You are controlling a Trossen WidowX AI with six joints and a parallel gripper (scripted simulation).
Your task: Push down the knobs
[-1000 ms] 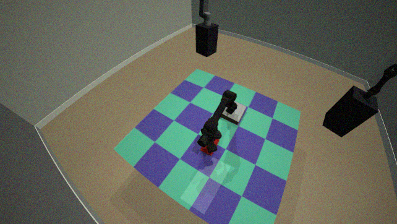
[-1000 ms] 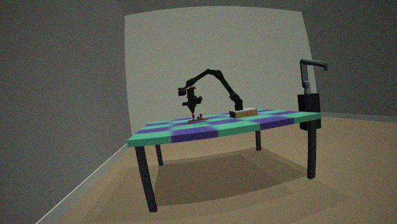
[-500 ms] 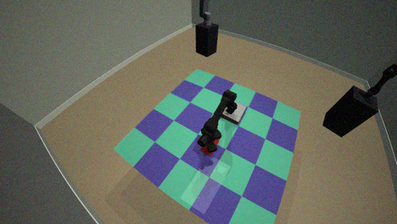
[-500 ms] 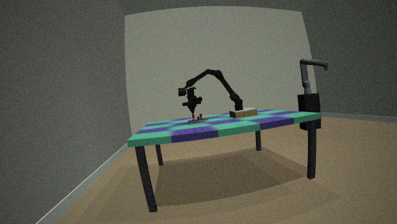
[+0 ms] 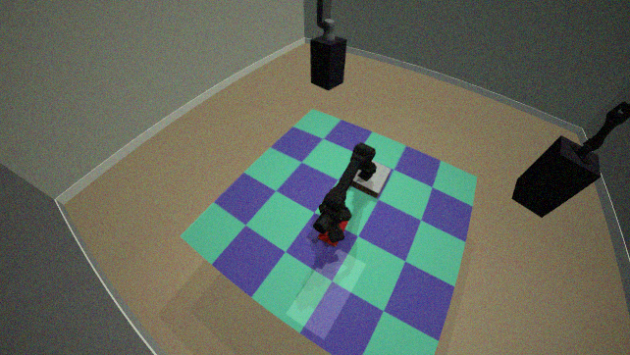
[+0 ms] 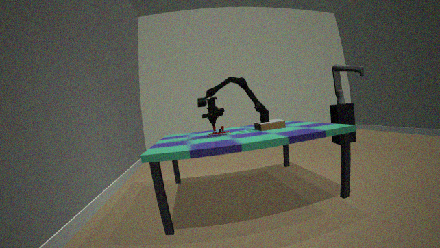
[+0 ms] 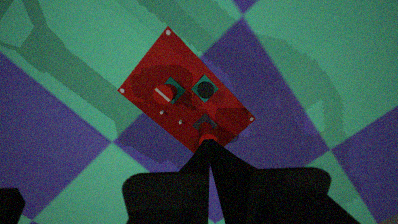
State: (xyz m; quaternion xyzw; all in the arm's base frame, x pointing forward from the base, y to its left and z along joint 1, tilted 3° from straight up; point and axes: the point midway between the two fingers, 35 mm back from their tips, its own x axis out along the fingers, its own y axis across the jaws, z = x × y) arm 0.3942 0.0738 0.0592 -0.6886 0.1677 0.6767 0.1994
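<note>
My gripper tip is 1 cm above the red knob.
</note>
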